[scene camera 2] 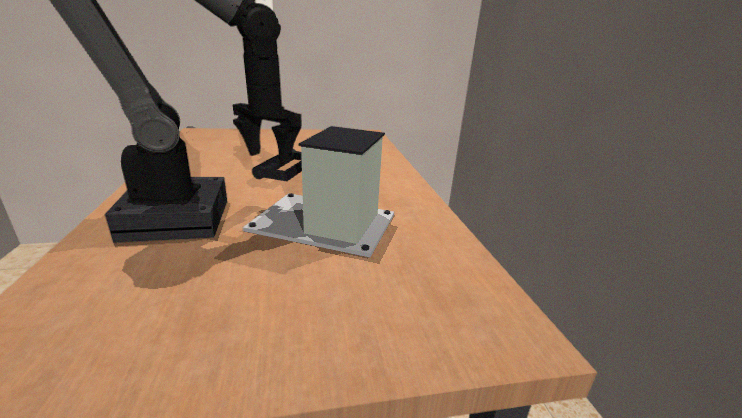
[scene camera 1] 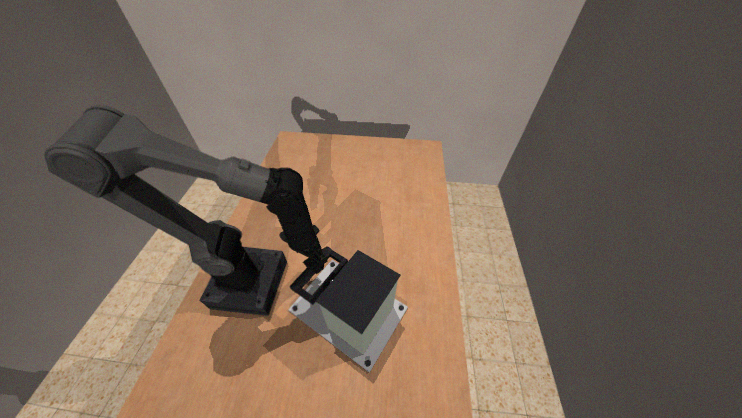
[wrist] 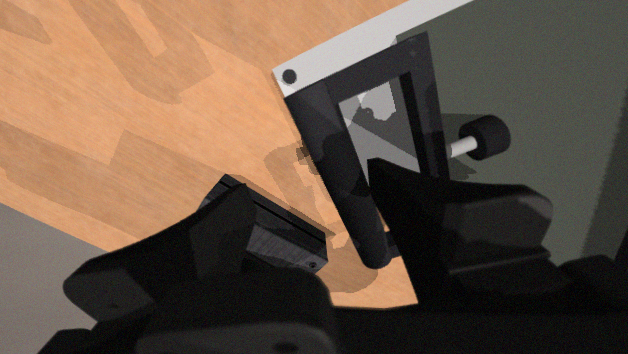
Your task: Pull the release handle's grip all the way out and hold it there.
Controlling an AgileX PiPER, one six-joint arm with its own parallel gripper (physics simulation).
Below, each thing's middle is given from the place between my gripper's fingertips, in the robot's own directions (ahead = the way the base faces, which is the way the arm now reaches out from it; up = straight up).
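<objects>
Looking at the light grey plate [scene camera 2: 284,220], I find my hand 10 cm short of it and 6 cm to the left of it, and also 10 cm above it.
</objects>
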